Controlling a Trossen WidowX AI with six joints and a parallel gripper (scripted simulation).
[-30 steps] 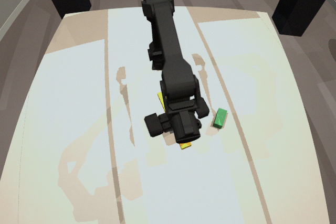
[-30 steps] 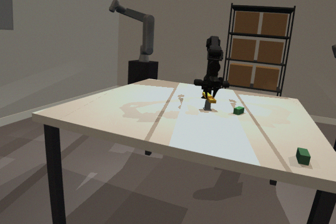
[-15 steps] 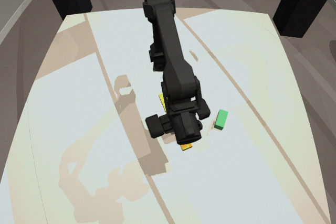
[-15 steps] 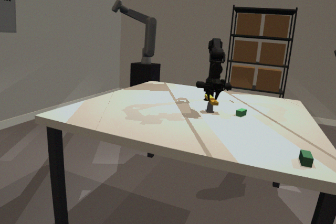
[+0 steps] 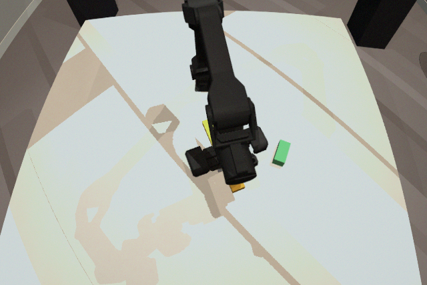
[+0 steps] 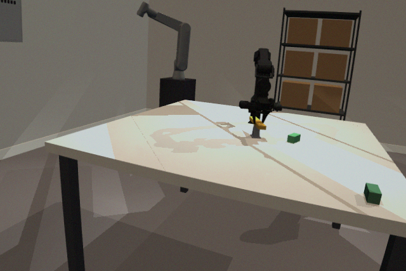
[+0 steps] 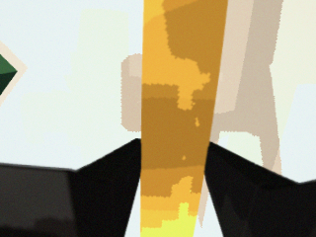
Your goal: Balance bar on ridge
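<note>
Now: gripper tip 3 cm past the yellow bar and 1 cm to the left of it. Round my gripper tip: dark green cube 43 cm ahead, 42 cm to the left, 5 cm below; light green block 16 cm to the left, 5 cm below, 5 cm behind.
</note>
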